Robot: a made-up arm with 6 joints.
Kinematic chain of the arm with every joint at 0, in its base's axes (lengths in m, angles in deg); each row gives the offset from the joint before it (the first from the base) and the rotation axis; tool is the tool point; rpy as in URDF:
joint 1: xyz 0 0 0.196 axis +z
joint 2: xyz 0 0 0 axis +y
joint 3: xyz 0.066 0 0.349 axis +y
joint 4: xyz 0.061 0 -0.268 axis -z
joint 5: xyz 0 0 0 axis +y
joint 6: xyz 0.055 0 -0.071 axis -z
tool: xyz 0 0 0 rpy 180 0 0
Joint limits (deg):
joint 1: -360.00..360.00
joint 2: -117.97..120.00
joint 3: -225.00..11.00
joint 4: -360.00..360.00
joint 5: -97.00..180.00
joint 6: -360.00..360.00
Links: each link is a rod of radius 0.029 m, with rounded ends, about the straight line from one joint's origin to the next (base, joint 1, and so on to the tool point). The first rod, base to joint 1, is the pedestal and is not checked.
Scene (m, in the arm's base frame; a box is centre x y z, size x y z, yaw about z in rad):
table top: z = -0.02
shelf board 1: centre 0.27 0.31 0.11 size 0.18 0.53 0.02 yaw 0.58
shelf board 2: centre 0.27 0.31 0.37 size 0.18 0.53 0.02 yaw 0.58
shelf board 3: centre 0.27 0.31 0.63 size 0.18 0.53 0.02 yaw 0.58
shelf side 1: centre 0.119 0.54 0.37 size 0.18 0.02 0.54 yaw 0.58
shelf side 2: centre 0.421 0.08 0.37 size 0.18 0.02 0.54 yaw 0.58
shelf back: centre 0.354 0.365 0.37 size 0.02 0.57 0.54 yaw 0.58
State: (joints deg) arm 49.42 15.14 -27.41 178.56 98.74 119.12
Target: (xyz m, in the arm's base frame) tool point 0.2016 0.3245 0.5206
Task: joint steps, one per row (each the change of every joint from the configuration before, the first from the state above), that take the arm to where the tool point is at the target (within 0.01 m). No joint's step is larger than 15 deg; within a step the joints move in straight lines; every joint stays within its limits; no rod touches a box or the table.
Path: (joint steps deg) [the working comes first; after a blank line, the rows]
Joints at the target: 57.55 -3.32 -57.05 177.17 102.75 119.12
Straight joint move there: touches shelf board 2.

1: 4.27 -7.13 11.56 -1.66 -0.12 0.00
2: 4.26 -7.14 11.57 -1.66 -0.13 0.00
3: 3.62 -7.73 -11.37 -0.73 2.13 0.00
4: 3.62 -7.74 -11.37 -0.73 2.13 0.00
5: 3.61 -7.73 -11.37 -0.73 2.13 0.00
6: -5.62 9.51 -9.33 2.06 -1.06 0.00
7: -5.63 9.50 -9.33 2.06 -1.07 0.00

